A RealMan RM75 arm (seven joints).
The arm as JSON. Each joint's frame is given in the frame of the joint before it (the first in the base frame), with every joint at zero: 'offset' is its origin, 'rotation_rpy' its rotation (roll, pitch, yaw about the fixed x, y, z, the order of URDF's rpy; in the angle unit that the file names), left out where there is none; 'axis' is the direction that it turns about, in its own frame. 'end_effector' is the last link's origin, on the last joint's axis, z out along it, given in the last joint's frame.
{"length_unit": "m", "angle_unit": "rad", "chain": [
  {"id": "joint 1", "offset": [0.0, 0.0, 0.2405], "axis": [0.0, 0.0, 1.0]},
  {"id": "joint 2", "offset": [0.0, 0.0, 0.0], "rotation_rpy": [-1.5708, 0.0, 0.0], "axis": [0.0, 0.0, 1.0]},
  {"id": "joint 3", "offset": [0.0, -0.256, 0.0], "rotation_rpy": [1.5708, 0.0, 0.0], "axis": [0.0, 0.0, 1.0]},
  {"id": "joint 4", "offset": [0.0, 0.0, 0.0], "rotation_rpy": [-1.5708, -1.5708, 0.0], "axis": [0.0, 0.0, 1.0]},
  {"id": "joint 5", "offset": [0.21, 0.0, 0.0], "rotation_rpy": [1.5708, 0.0, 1.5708], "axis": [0.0, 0.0, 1.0]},
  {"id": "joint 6", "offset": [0.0, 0.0, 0.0], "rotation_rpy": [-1.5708, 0.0, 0.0], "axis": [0.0, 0.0, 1.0]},
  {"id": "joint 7", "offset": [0.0, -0.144, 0.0], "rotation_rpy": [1.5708, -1.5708, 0.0], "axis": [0.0, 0.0, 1.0]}
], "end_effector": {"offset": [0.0, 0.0, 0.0], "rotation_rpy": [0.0, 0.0, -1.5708]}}
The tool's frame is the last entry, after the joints.
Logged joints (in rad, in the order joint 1, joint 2, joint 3, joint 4, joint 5, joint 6, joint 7), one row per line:
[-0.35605, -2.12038, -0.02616, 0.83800, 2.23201, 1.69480, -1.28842]
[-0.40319, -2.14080, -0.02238, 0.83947, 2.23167, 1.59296, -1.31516]
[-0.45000, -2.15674, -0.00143, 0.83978, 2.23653, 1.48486, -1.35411]
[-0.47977, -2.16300, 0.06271, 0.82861, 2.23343, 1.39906, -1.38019]
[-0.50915, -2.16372, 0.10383, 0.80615, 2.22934, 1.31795, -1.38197]
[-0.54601, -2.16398, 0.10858, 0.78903, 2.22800, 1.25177, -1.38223]
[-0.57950, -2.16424, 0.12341, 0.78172, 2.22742, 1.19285, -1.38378]
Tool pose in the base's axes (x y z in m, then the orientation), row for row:
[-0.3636, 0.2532, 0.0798, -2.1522, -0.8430, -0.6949]
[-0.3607, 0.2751, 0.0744, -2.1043, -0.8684, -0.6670]
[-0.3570, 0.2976, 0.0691, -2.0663, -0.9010, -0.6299]
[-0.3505, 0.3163, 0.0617, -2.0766, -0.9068, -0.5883]
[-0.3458, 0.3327, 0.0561, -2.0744, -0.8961, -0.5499]
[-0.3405, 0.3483, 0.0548, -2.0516, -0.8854, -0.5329]
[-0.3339, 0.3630, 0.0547, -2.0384, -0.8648, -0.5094]
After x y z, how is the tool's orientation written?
As a rotation vector, in radians.
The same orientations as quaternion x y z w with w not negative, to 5 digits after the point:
[-0.83327, -0.32639, -0.26905, 0.35601]
[-0.82224, -0.33932, -0.26063, 0.37530]
[-0.81296, -0.35449, -0.24783, 0.38990]
[-0.81692, -0.35673, -0.23143, 0.38965]
[-0.81876, -0.35369, -0.21705, 0.39676]
[-0.81467, -0.35158, -0.21161, 0.40978]
[-0.81369, -0.34521, -0.20334, 0.42118]

